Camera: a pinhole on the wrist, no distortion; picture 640 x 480 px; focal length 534.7 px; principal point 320.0 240.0 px. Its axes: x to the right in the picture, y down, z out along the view. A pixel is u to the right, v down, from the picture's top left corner.
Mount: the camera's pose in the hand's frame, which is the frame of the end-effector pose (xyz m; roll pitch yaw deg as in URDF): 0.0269 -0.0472 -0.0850 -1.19 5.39 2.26
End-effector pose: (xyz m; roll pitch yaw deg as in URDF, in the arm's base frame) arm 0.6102 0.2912 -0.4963 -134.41 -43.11 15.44
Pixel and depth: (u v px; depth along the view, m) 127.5 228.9 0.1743
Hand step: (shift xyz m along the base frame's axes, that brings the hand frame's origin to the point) -0.0201 0.1000 -0.0358
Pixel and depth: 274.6 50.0 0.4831
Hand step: -0.0009 0.4500 -0.0712
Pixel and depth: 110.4 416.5 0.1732
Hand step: 0.0137 0.0641 -0.0717
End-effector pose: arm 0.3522 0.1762 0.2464 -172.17 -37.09 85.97
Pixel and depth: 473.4 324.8 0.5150
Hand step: 0.0260 0.4240 -0.1996
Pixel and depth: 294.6 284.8 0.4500
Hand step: -0.0310 0.2571 -0.2601
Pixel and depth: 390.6 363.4 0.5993
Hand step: 0.0697 0.4287 -0.3140
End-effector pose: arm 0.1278 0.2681 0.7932 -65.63 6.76 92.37
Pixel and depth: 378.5 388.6 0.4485
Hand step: -0.3645 0.1040 0.0503
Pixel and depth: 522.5 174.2 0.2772
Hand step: -0.1436 0.1680 0.1195
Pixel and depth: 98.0 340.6 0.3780
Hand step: -0.2848 -0.0963 0.1118
